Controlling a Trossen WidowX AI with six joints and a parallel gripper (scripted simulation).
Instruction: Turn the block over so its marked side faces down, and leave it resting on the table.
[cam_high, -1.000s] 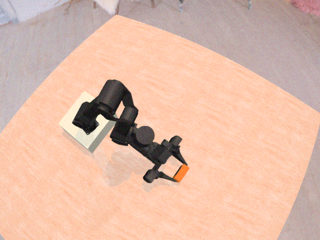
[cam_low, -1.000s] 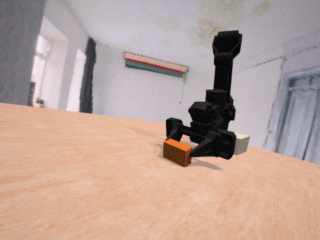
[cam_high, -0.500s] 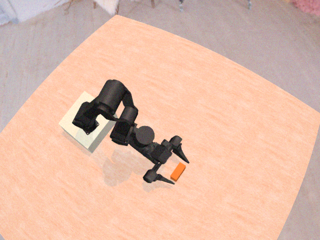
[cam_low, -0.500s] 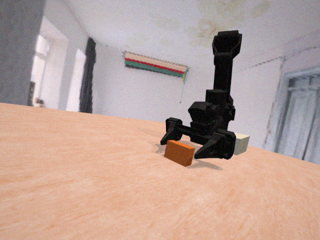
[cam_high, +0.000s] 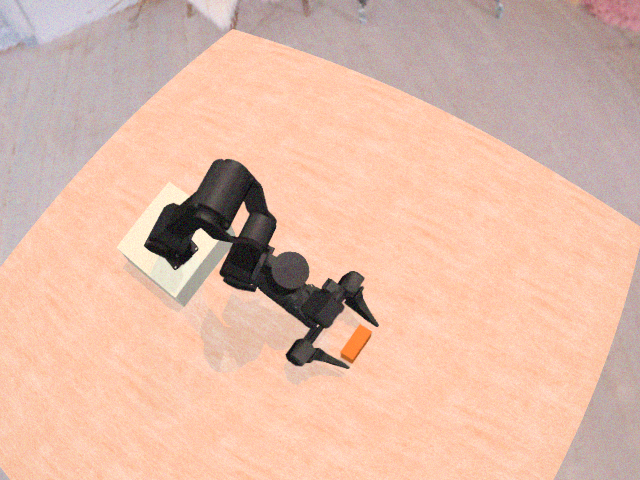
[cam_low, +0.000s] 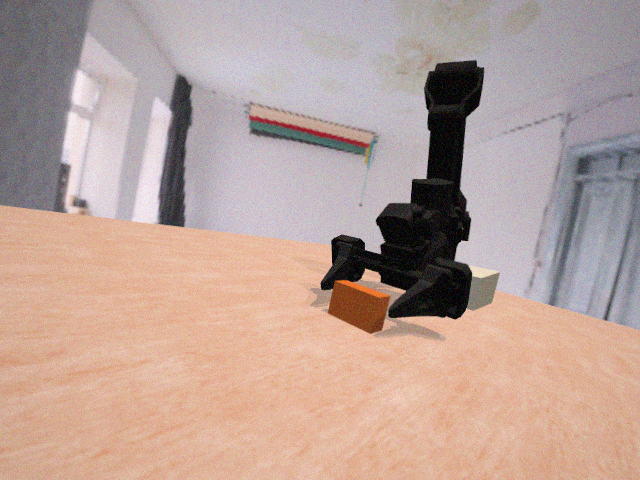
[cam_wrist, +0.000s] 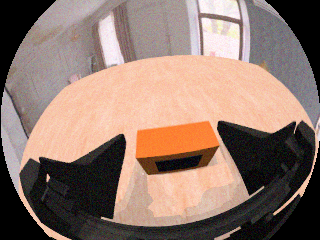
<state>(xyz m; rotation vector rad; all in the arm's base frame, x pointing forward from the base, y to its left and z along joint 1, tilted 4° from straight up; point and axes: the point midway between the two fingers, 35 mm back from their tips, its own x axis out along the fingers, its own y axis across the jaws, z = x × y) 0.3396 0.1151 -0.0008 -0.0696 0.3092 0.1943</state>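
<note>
Now: the orange block 2 cm behind my gripper tip, 1 cm to the right of it and 1 cm below it.
</note>
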